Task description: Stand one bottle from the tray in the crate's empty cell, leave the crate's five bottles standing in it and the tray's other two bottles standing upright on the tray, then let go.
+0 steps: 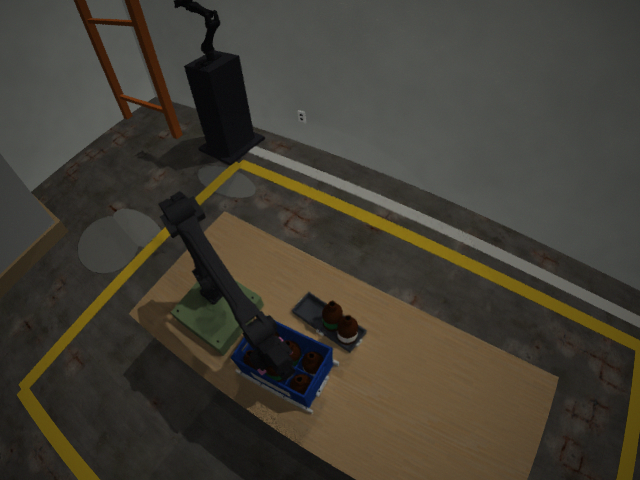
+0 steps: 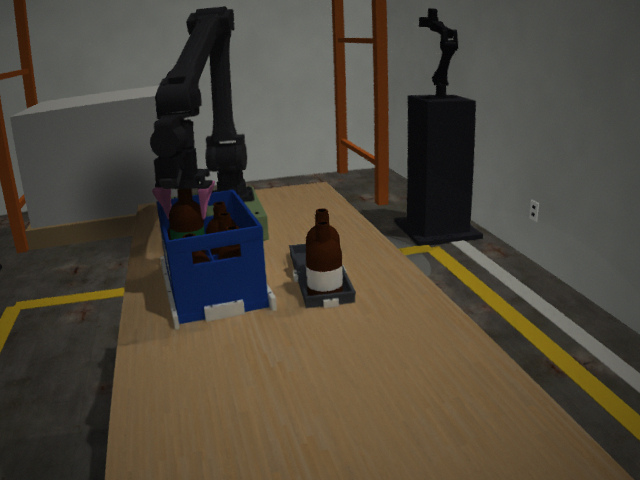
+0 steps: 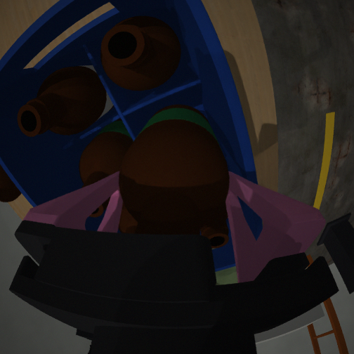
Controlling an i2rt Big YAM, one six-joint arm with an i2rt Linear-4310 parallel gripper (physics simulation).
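Frame: origin at the arm's base, x ahead, y left, z up, level; millimetres.
Where they show: gripper, fingertip midpoint: (image 2: 186, 218); arm's base, origin of the base link: (image 1: 216, 288).
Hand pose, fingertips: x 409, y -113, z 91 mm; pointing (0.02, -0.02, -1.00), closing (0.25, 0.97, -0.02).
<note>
Each offset is from my fingertips to the top centre of the thing. "spot": to the spot under its first point. Level surfaces: height alone.
A brown bottle with a green band {dx +2, dy -1, dz +76 mm} (image 2: 187, 219) (image 3: 175, 160) is held upright between the pink fingers of my gripper (image 2: 184, 206) (image 3: 173, 178), which is shut on it. The bottle is over the middle of the long side of the blue crate {dx -3, dy +37, dz +9 mm} (image 1: 321, 378) (image 2: 222, 281) (image 3: 220, 65), its lower part hidden behind the crate wall. Its shoulder stands higher than the bottles in the crate. Brown bottles {dx +77, dy +93, dz -3 mm} (image 1: 312, 361) (image 3: 142, 52) stand around it in other cells; some are partly hidden. A white-labelled bottle {dx +97, dy +270, dz -6 mm} (image 1: 347, 328) (image 2: 324, 258) and a green-labelled bottle {dx +22, dy +285, dz -6 mm} (image 1: 331, 313) stand upright on the dark tray {dx +9, dy +277, dz -140 mm} (image 1: 308, 307) (image 2: 315, 299).
The tray lies beside the crate on the wooden table {dz -166 mm} (image 1: 423, 372) (image 2: 320, 382). White brackets {spot: dx +144, dy +58, dz -148 mm} (image 2: 224, 310) sit along the crate's foot. The arm's green base (image 1: 206, 320) (image 2: 262, 222) is behind the crate. A dark pedestal (image 1: 222, 103) (image 2: 440, 165) with another arm stands on the floor beyond the table.
</note>
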